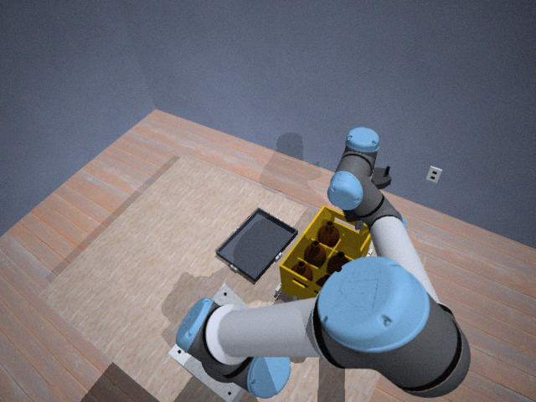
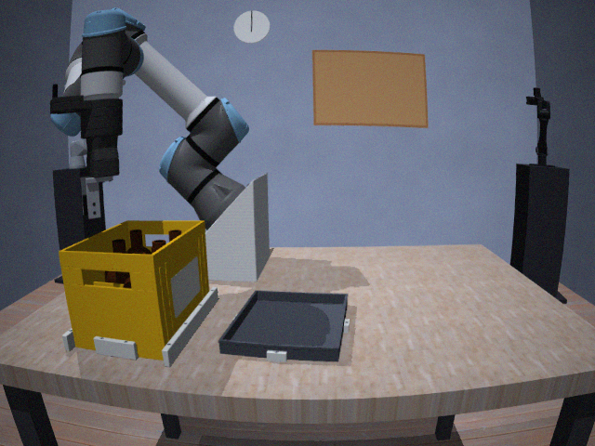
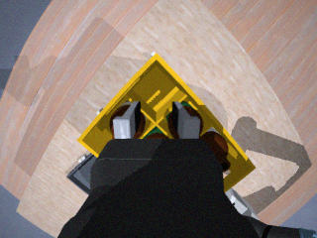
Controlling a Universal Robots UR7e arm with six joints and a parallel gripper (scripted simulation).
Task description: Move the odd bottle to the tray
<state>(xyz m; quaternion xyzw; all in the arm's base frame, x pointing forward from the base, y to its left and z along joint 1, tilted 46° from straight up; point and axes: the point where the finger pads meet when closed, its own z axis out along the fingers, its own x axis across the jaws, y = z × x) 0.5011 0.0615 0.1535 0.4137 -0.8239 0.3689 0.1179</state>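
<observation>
Right now the bottle is 1 cm behind my hand, 9 cm to the left of it and 15 cm below it. The rest, counted from my hand: dark tray: 15 cm behind, 30 cm to the left, 23 cm below; yellow crate: 9 cm behind, 4 cm to the left, 16 cm below.
</observation>
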